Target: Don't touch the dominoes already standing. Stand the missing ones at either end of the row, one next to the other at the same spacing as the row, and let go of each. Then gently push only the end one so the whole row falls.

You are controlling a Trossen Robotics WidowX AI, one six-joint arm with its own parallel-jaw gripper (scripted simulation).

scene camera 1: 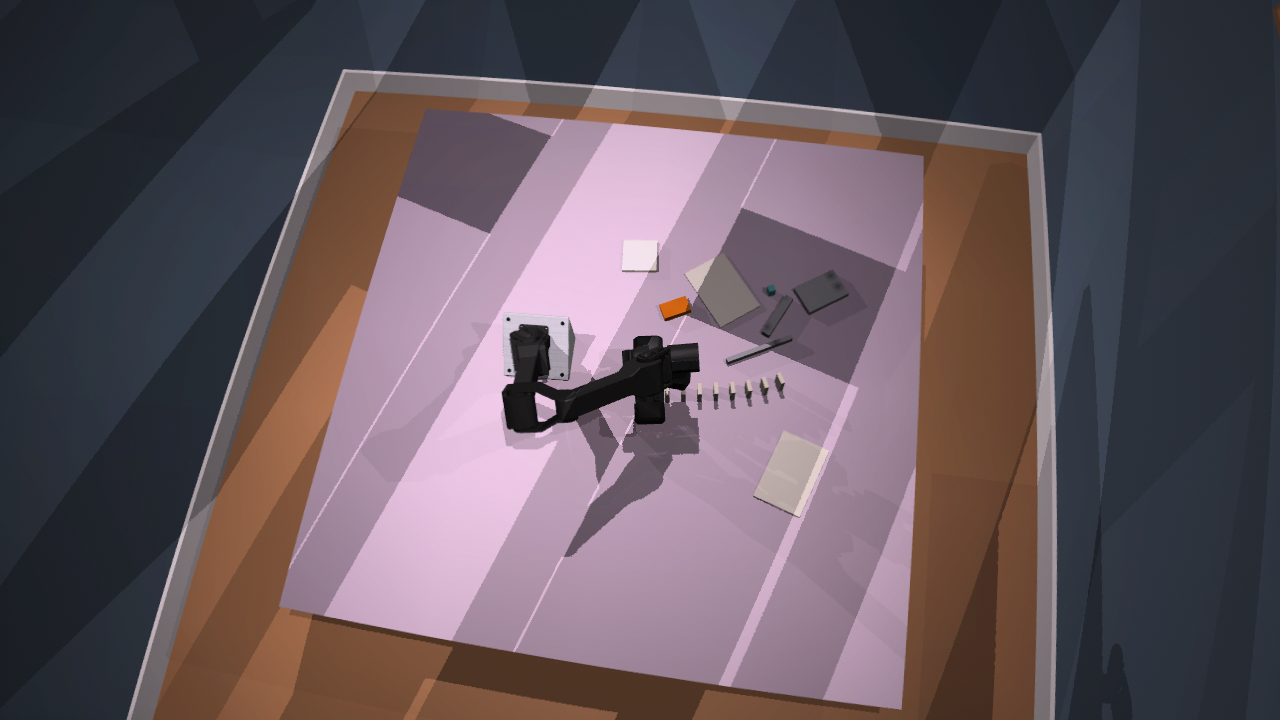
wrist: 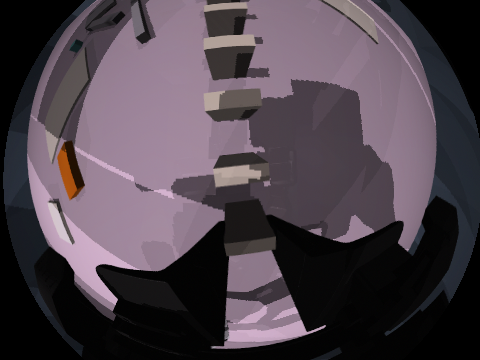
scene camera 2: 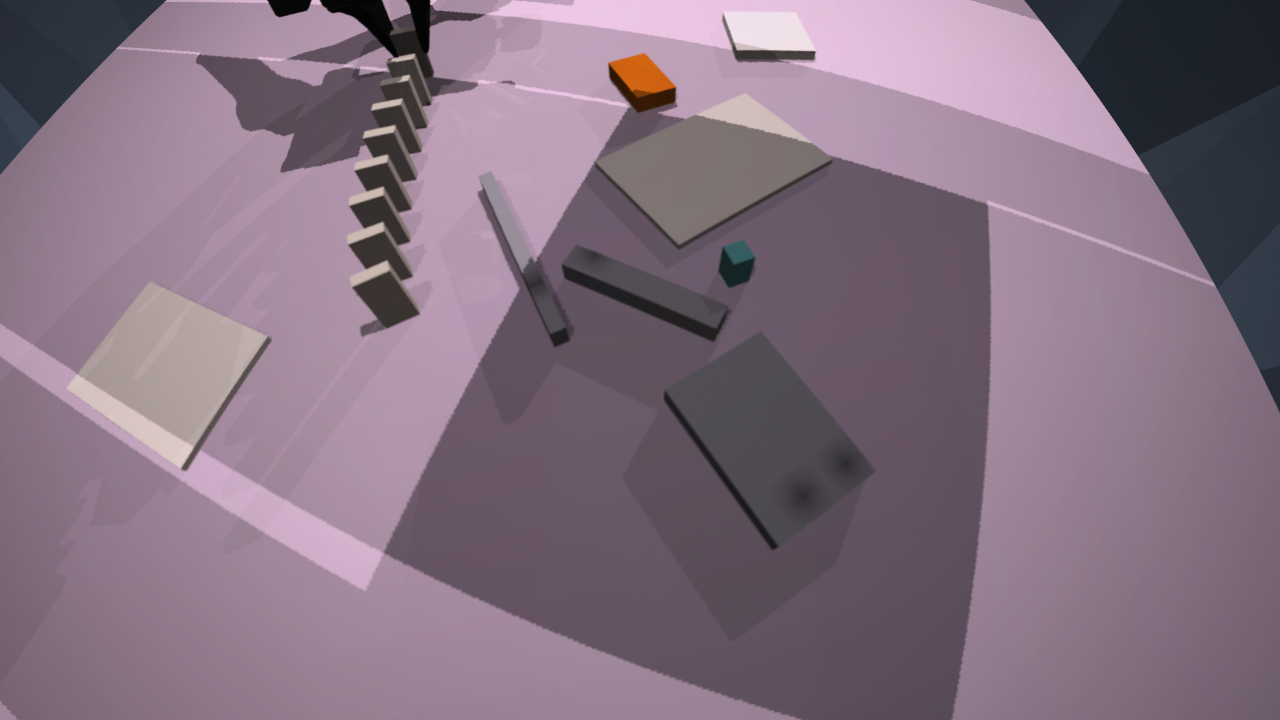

Labels:
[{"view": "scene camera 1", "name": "my gripper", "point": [650, 392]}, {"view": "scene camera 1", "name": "beige sheet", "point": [727, 297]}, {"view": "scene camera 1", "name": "beige tile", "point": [638, 255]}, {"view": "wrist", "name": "my gripper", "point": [245, 224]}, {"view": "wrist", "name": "tan domino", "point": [247, 230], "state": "held by my gripper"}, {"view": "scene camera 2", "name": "my gripper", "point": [412, 53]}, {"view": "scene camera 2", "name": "beige sheet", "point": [688, 179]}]

